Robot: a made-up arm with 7 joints.
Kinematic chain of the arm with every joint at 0, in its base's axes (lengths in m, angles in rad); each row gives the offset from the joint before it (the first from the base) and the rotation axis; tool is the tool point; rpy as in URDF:
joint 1: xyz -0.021 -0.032 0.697 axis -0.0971 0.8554 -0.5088
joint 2: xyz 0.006 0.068 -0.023 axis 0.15 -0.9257 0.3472
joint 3: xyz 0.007 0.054 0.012 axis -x
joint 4: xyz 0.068 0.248 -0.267 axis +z
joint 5: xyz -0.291 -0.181 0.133 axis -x
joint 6: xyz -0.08 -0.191 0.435 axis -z
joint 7: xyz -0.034 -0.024 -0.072 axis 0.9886 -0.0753 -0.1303
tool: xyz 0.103 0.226 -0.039 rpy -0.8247 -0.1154 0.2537
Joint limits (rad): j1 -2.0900..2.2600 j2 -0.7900..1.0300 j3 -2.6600..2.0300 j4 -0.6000..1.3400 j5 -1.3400..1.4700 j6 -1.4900..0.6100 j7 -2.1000..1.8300
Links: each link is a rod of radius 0.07 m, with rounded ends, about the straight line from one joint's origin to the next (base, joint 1, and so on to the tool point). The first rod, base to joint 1, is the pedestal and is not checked.
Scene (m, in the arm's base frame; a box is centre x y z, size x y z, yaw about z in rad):
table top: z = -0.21
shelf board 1: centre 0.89 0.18 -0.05 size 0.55 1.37 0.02 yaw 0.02
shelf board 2: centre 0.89 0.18 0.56 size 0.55 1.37 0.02 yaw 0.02
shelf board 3: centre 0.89 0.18 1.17 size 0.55 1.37 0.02 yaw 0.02
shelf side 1: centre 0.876 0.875 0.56 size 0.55 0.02 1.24 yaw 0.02
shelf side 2: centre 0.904 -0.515 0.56 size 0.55 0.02 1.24 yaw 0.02
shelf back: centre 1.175 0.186 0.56 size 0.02 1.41 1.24 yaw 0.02
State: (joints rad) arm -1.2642 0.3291 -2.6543 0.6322 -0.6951 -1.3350 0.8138
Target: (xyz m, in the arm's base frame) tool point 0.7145 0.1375 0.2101
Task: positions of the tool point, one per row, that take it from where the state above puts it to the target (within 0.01 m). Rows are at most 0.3 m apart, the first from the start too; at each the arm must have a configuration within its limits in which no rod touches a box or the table.
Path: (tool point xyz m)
1: 0.0740 0.5868 0.4953
2: 0.1437 0.6157 0.5105
3: 0.2509 0.6205 0.5001
4: 0.4759 0.5168 0.4528
5: 0.6388 0.3451 0.3471
6: 0.7145 0.1375 0.2101

